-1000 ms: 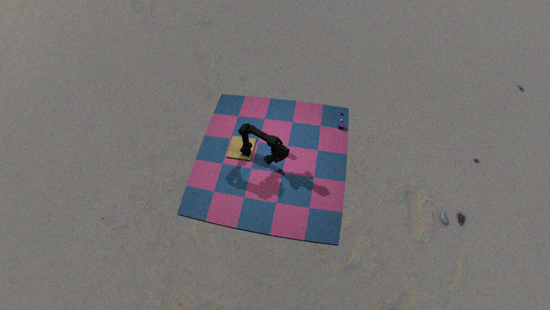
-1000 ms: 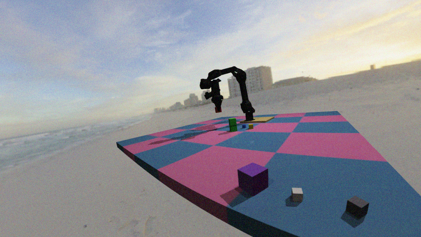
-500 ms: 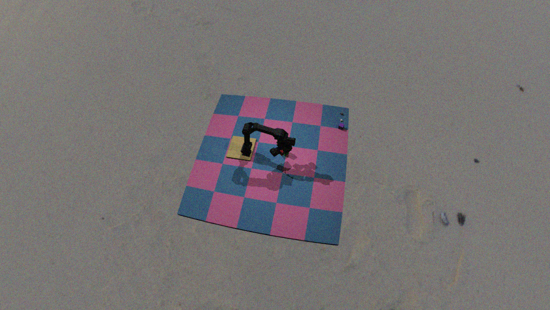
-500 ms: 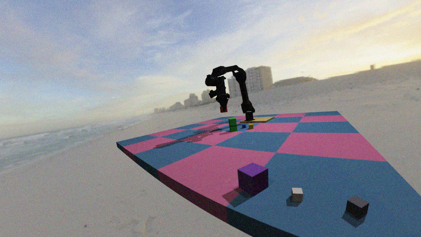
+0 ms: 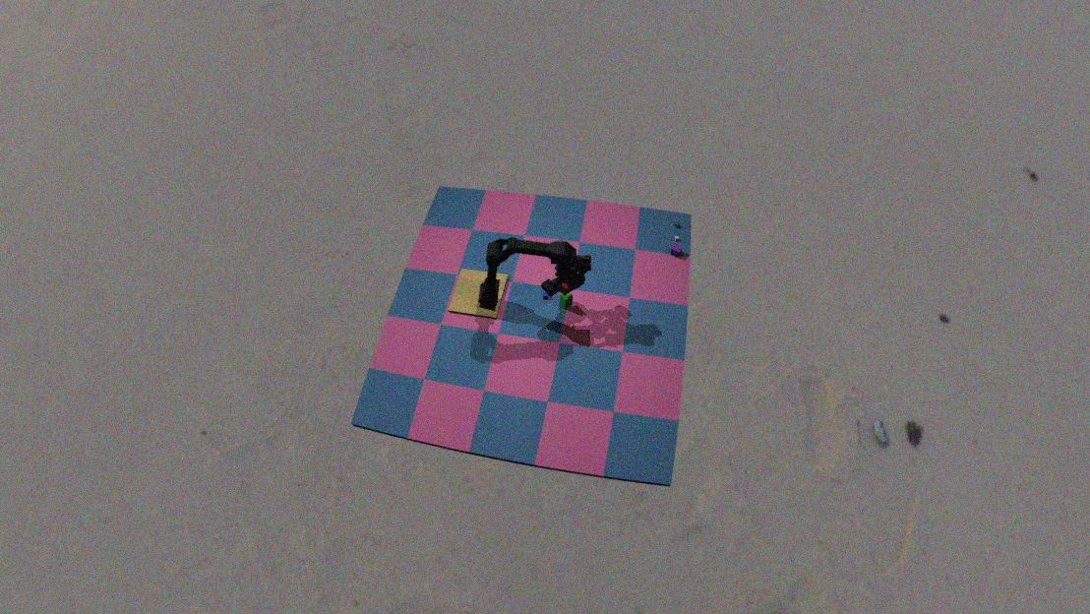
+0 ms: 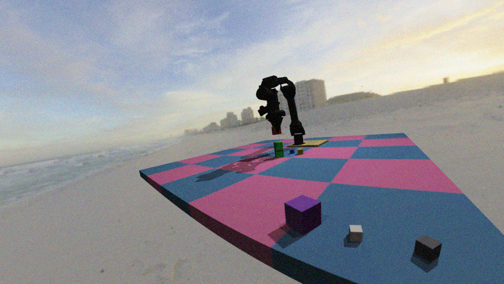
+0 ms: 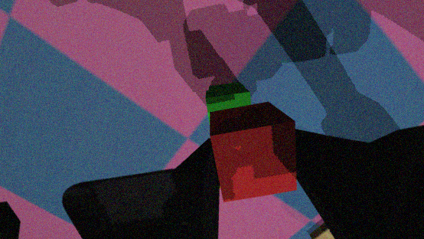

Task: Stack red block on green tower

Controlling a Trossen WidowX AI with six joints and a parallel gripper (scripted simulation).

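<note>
Now: gripper tip 9 cm past the blue block, 2 cm to the right of it and 11 cm above it. Round my gripper tip: red block (1 cm above); then yellow block (8 cm behind, 8 cm to the left, 11 cm below); then purple cube (42 cm ahead, 39 cm to the left, 10 cm below).
</note>
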